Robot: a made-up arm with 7 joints.
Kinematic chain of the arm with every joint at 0, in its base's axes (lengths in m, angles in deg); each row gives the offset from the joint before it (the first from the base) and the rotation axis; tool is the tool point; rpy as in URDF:
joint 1: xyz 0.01 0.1 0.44 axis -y
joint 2: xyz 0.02 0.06 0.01 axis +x
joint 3: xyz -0.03 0 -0.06 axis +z
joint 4: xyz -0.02 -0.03 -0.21 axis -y
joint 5: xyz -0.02 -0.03 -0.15 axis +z
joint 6: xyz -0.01 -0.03 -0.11 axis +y
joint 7: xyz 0 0.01 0.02 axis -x
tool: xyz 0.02 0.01 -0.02 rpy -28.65 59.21 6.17
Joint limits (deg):
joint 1: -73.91..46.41
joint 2: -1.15..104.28
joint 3: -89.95..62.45
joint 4: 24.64..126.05
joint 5: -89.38..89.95
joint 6: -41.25..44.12
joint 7: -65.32..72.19
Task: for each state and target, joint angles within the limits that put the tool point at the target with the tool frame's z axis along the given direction. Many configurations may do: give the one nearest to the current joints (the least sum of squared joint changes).
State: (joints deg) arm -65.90 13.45 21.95 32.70 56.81 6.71 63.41
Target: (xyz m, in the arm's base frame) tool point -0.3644 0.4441 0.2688 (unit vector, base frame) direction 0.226 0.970 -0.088
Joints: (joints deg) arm -73.91 45.17 -23.63 24.74 75.42 2.21 72.19
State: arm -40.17 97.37 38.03 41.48 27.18 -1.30 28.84
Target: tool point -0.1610 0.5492 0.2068 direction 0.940 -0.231 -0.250
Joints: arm -68.73 68.15 -1.99 48.04 -4.25 6.73 38.00
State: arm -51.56 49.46 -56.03 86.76 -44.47 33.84 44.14
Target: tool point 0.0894 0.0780 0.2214 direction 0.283 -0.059 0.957
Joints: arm -5.35 36.87 -38.02 126.05 -13.74 21.81 45.43
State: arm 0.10 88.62 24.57 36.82 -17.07 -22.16 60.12
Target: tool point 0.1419 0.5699 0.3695 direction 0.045 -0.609 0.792
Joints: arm 0.80 101.60 -27.60 64.07 17.69 -41.25 32.42
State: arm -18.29 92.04 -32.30 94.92 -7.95 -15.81 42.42
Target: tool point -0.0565 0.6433 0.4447 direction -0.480 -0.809 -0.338
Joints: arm -55.19 103.89 -73.28 51.68 -54.57 -20.15 34.51
